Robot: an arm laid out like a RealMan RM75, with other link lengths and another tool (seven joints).
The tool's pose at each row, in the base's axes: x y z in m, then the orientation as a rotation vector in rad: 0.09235 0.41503 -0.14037 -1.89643 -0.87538 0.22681; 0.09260 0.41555 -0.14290 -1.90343 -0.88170 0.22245; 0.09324 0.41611 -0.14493 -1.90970 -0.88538 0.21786; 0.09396 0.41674 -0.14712 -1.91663 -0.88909 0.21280; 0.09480 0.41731 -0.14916 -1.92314 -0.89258 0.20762; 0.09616 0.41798 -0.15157 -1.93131 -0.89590 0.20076; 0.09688 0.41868 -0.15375 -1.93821 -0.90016 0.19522; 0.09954 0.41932 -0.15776 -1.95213 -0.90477 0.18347
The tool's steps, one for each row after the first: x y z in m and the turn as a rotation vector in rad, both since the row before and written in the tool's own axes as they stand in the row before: -0.00002 0.00213 0.00148 -0.00918 -0.00132 -0.00324; 0.00039 0.00188 0.00108 -0.00780 0.00028 -0.00195; 0.00046 0.00202 0.00119 -0.00851 0.00047 -0.00191; 0.00053 0.00196 0.00103 -0.00811 0.00071 -0.00197; 0.00089 0.00249 0.00105 -0.00995 0.00165 -0.00194; 0.00049 0.00197 0.00129 -0.00878 0.00047 -0.00244; 0.00142 0.00445 0.00130 -0.01669 0.00328 -0.00263
